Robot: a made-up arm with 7 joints. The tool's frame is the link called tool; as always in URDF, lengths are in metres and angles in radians. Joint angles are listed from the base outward.
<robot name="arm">
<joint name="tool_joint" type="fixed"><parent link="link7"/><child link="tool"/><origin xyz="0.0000 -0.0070 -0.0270" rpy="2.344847 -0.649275 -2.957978"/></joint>
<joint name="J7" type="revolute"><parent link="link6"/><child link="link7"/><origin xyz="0.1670 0.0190 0.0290"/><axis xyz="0 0 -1"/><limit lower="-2.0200" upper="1.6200"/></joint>
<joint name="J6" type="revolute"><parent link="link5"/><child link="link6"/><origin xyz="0.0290 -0.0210 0.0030"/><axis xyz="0 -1 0"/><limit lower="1.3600" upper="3.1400"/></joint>
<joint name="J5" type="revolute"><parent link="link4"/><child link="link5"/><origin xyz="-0.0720 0.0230 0.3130"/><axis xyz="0 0 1"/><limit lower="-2.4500" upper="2.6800"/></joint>
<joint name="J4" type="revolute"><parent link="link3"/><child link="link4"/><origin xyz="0.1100 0.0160 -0.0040"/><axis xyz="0 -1 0"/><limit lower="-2.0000" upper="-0.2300"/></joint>
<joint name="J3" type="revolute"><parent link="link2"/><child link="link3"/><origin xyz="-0.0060 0.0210 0.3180"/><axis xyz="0 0 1"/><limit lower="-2.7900" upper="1.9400"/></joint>
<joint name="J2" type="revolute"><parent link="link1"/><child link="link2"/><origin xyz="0.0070 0.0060 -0.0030"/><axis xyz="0 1 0"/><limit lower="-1.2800" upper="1.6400"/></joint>
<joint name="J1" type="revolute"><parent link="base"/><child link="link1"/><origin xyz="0.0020 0.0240 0.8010"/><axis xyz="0 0 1"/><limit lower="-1.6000" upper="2.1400"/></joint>
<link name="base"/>
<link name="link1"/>
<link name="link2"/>
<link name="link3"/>
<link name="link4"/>
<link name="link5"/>
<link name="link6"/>
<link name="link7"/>
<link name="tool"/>
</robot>
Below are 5 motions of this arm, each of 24 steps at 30 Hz.
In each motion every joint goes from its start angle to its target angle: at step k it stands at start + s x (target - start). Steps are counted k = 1, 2, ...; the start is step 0. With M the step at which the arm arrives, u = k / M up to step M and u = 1 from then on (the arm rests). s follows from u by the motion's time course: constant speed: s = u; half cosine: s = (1 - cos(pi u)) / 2; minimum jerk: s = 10 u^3 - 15 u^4 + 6 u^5.
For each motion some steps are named. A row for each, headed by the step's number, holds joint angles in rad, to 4 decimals.
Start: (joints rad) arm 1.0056 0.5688 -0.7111 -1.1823 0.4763 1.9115 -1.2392
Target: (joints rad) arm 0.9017 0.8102 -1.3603 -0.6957 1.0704 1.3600 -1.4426
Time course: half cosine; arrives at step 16
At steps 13, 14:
13: 0.9105 0.7899 -1.3056 -0.7367 1.0203 1.4065 -1.4255
14: 0.9057 0.8010 -1.3356 -0.7142 1.0478 1.3810 -1.4349

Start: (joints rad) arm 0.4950 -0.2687 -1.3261 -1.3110 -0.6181 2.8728 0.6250
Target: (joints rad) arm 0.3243 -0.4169 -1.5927 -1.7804 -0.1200 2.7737 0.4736
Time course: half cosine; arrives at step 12
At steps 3, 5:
3: 0.4700 -0.2904 -1.3651 -1.3797 -0.5452 2.8583 0.6028
5: 0.4317 -0.3236 -1.4249 -1.4850 -0.4335 2.8361 0.5689

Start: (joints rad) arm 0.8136 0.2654 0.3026 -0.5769 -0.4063 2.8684 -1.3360
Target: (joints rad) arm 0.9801 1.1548 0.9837 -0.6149 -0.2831 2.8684 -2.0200
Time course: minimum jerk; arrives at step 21
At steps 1, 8, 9, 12, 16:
1: 0.8138 0.2663 0.3033 -0.5769 -0.4062 2.8684 -1.3367
8: 0.8611 0.5189 0.4968 -0.5877 -0.3712 2.8684 -1.5310
9: 0.8749 0.5926 0.5532 -0.5909 -0.3610 2.8684 -1.5876
12: 0.9188 0.8276 0.7331 -0.6009 -0.3284 2.8684 -1.7684
16: 0.9649 1.0735 0.9215 -0.6114 -0.2944 2.8684 -1.9575

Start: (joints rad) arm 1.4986 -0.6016 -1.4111 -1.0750 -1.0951 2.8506 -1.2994
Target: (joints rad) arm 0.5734 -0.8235 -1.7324 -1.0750 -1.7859 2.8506 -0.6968
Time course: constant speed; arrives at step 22
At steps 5, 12, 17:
5: 1.2883 -0.6520 -1.4841 -1.0750 -1.2521 2.8506 -1.1624
12: 0.9939 -0.7226 -1.5864 -1.0750 -1.4719 2.8506 -0.9707
17: 0.7837 -0.7731 -1.6594 -1.0750 -1.6289 2.8506 -0.8338

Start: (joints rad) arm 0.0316 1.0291 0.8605 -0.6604 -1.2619 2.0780 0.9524
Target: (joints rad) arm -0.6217 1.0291 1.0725 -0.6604 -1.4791 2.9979 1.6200
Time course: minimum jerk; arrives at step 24
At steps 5, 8, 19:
5: -0.0106 1.0291 0.8742 -0.6604 -1.2759 2.1374 0.9955
8: -0.1055 1.0291 0.9050 -0.6604 -1.3075 2.2711 1.0925
19: -0.5795 1.0291 1.0588 -0.6604 -1.4651 2.9385 1.5769

